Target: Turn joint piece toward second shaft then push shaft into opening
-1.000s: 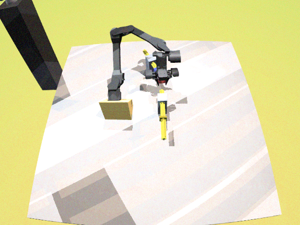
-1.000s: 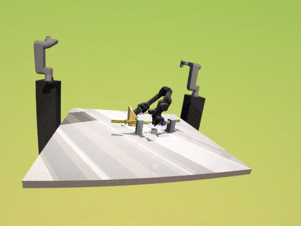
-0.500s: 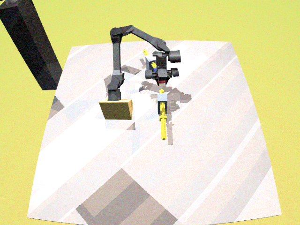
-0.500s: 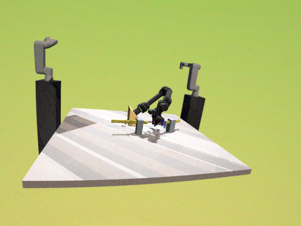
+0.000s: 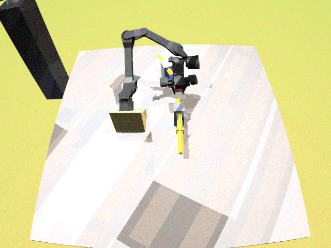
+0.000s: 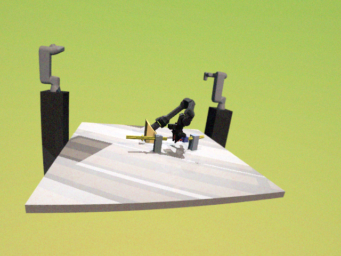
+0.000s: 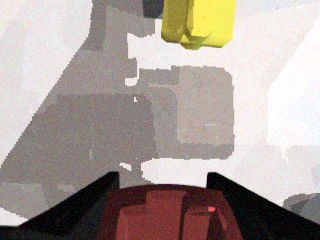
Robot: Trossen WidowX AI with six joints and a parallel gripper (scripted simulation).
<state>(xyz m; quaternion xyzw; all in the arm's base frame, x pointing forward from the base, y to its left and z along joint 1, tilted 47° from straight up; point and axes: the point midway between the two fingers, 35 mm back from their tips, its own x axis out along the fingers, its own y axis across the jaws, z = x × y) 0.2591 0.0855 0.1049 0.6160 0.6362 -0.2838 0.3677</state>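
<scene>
The red square joint piece lies 30 mm above my gripper tip and 20 mm to the left of it.
</scene>
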